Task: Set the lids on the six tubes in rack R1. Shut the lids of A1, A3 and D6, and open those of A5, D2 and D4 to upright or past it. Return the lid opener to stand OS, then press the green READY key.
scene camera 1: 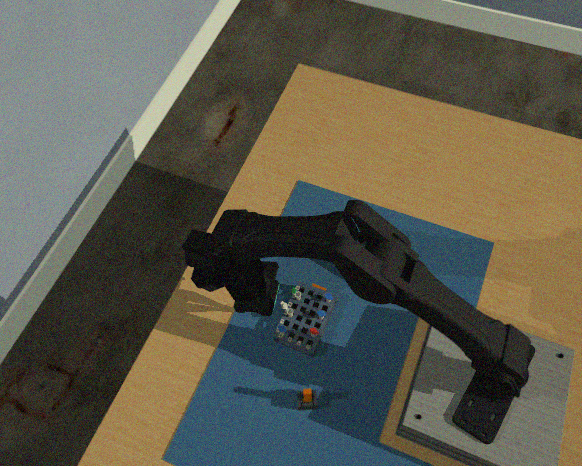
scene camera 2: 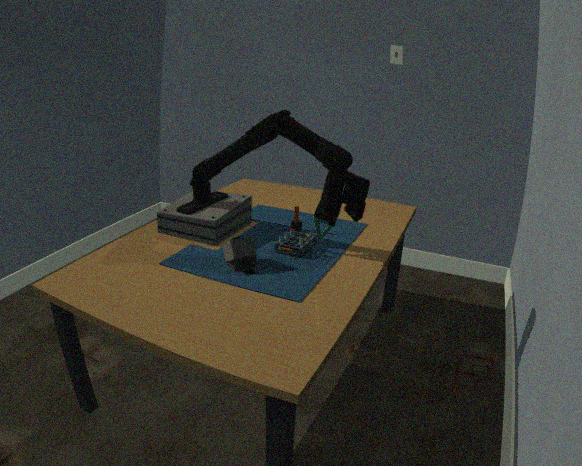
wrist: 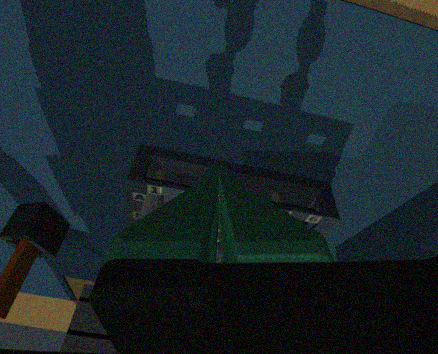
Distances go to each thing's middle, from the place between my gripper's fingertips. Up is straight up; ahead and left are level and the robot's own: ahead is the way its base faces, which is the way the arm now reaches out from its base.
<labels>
Right now my hand is 23 cm to the left of the grey box with green button [scene camera 2: 240, 253] and 11 cm past it.
</labels>
